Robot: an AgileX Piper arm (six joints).
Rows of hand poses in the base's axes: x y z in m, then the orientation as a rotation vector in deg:
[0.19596, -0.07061, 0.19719, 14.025, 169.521, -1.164]
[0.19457, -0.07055, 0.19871, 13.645, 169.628, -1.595]
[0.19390, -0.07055, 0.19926, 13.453, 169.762, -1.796]
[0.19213, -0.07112, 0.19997, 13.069, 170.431, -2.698]
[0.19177, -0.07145, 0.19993, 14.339, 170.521, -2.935]
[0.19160, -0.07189, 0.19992, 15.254, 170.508, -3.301]
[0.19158, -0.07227, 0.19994, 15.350, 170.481, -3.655]
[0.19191, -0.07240, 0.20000, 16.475, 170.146, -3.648]
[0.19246, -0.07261, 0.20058, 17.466, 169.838, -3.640]
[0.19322, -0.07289, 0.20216, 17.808, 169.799, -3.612]
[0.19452, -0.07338, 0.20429, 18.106, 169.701, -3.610]
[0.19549, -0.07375, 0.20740, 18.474, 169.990, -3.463]
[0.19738, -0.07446, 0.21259, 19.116, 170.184, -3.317]
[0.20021, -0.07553, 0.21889, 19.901, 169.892, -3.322]
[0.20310, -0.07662, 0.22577, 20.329, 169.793, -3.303]
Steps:
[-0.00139, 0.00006, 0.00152, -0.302, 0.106, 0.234]
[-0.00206, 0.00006, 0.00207, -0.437, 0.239, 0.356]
[-0.00383, -0.00051, 0.00278, -1.003, 0.938, 0.590]
[-0.00419, -0.00084, 0.00274, -1.070, 1.134, -0.262]
[-0.00436, -0.00128, 0.00273, -1.254, 1.217, -0.890]
[-0.00438, -0.00166, 0.00275, -1.484, 1.224, -0.976]
[-0.00405, -0.00179, 0.00281, -1.436, 0.984, -1.740]
[-0.00350, -0.00200, 0.00339, -1.393, 0.766, -2.415]
[-0.00274, -0.00228, 0.00497, -1.355, 0.757, -2.643]
[-0.00144, -0.00277, 0.00710, -1.342, 0.688, -2.847]
[-0.00047, -0.00314, 0.01021, -1.195, 0.999, -3.064]
[0.00142, -0.00385, 0.01540, -1.038, 1.244, -3.468]
[0.00425, -0.00492, 0.02170, -1.015, 1.035, -4.007]
[0.00714, -0.00601, 0.02858, -0.982, 0.981, -4.296]

